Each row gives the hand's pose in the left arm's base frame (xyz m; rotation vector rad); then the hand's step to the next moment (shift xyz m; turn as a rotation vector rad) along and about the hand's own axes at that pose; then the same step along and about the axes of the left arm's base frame.
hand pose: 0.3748 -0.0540 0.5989 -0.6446 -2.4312 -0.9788
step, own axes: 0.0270 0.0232 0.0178 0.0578 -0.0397 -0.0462
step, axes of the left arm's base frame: -0.0123 0.0346 0.0153 -0.0582 -0.0442 0.0414
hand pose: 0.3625 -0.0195 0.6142 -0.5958 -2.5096 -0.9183
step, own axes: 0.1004 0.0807 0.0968 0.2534 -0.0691 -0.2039
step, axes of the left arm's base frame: -0.0630 0.1466 0.0228 -0.2007 -0.1220 0.2353
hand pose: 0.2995 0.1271 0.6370 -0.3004 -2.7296 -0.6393
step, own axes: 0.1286 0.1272 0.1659 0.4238 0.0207 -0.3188
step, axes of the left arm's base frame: -0.1275 0.2048 -0.0452 -0.3043 -0.0742 0.4284
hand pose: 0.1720 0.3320 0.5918 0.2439 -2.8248 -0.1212
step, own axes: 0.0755 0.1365 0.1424 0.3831 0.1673 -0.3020
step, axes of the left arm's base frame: -0.1354 0.1286 -0.0986 -0.2938 0.0780 0.4166
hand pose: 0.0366 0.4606 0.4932 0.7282 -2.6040 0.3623
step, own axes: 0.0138 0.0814 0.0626 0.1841 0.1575 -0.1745
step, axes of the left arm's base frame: -0.0746 0.0396 -0.0600 -0.1737 0.1117 0.2157
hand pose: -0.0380 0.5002 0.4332 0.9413 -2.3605 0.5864
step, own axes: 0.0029 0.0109 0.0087 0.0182 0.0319 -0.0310
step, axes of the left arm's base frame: -0.0124 0.0009 -0.0070 -0.0247 0.0296 0.0287
